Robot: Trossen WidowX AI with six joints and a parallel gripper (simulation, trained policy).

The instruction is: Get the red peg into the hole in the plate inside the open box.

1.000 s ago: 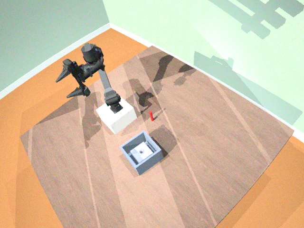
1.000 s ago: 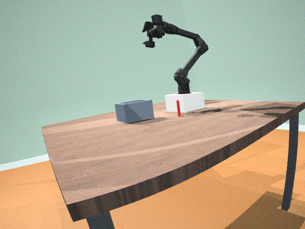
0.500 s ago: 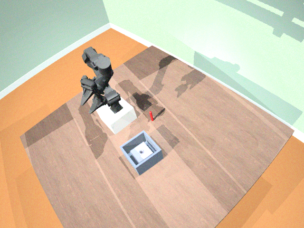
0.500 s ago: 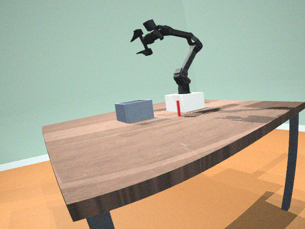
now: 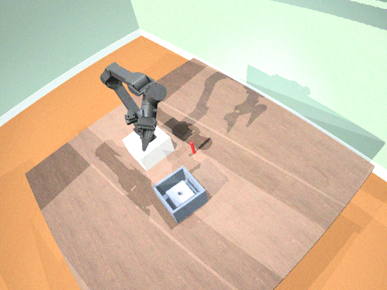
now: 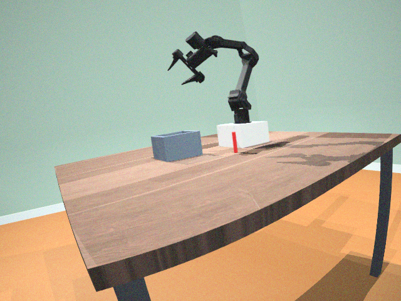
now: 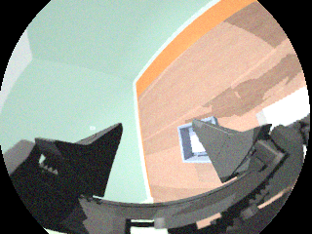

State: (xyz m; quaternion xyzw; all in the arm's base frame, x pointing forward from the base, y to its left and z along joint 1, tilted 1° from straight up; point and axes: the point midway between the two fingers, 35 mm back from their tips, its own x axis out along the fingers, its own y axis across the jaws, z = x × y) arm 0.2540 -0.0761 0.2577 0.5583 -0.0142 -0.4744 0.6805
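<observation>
The red peg is 300 mm below my gripper tip, 240 mm to the left of it and 110 mm behind it. The rest, counted from my gripper tip: grey-blue box (320 mm below, 60 mm ahead, 50 mm to the left); pale plate (300 mm below, 60 mm ahead, 50 mm to the left).
</observation>
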